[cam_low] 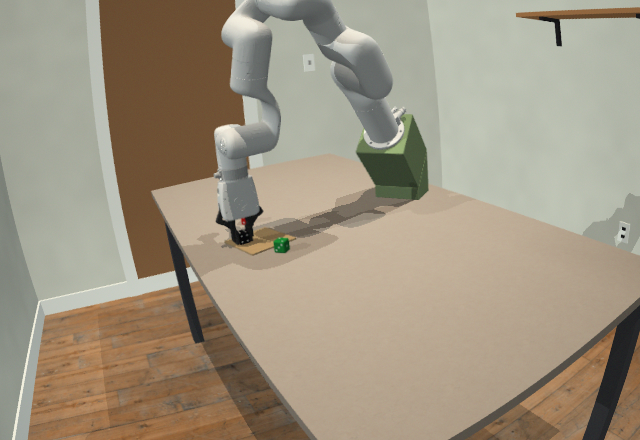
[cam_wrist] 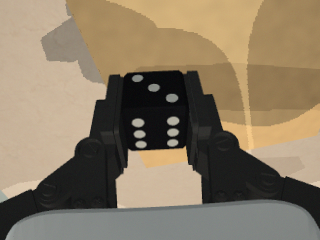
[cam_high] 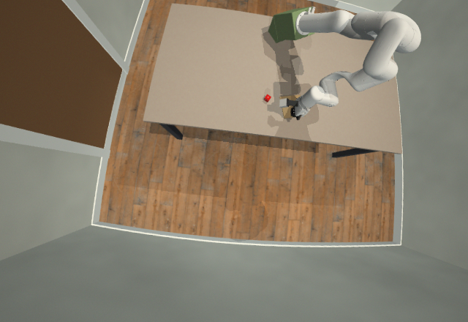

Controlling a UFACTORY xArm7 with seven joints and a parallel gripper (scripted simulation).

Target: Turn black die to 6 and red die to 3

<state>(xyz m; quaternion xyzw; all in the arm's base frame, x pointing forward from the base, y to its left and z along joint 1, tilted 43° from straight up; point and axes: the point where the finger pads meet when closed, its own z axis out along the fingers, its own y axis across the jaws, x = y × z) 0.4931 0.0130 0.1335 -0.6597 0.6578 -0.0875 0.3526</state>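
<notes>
Right now my hand is 1 cm above the black die. Also, from my hand: tan mat 4 cm behind, 3 cm below, 1 cm to the right; red die 17 cm to the right, 5 cm behind, 1 cm below; green die 9 cm to the left, 8 cm behind, 1 cm below.
</notes>
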